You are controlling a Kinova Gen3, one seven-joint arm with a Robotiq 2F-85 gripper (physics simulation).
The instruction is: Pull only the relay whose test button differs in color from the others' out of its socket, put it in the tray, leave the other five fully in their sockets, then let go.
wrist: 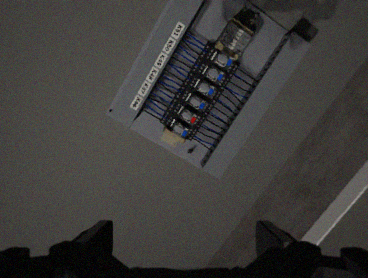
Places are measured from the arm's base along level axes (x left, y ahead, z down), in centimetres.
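Pixels of known places: gripper, between the fingertips: (184,236).
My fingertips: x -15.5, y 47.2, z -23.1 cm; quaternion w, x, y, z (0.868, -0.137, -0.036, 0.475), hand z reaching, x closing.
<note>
For each thing: its top centre in the pictures, then the offset to it from my fingertips. "pt": a spot on its surface instead.
- grey panel, a spot on its surface: (207,160) pt dx -1.9, dy +9.8, dz +33.6 cm
- relay with a red test button, centre of its top: (189,117) dx +3.5, dy +1.5, dz +30.5 cm
- lowest relay, centre of its top: (180,131) dx +0.7, dy +1.6, dz +30.5 cm
- blue-button relay, centre of its top: (198,103) dx +6.4, dy +1.4, dz +30.5 cm
- white label strip, a spot on its surface: (157,66) pt dx +7.8, dy -7.8, dz +33.1 cm
- dark slotted duct, centre of its top: (254,110) dx +11.2, dy +11.5, dz +33.1 cm
- grey block, centre of its top: (235,40) dx +18.9, dy +1.1, dz +32.8 cm
A row of relays sits in sockets on a grey panel (207,160) in the upper middle of the wrist view. The relay with a red test button (188,116) is second from the lower end of the row. The others have blue buttons: the lowest relay (180,130) is beside it on one side, and another blue-button relay (197,103) on the other, with more further up. All appear seated in their sockets. My gripper (184,236) is open and empty at the bottom of the view, apart from the panel. No tray can be made out.
A white label strip (157,66) runs along the panel's left side, with blue and dark wires beside the sockets. A dark slotted duct (245,103) runs along the right. A grey block (235,40) stands above the row. A pale strip (340,205) crosses the lower right.
</note>
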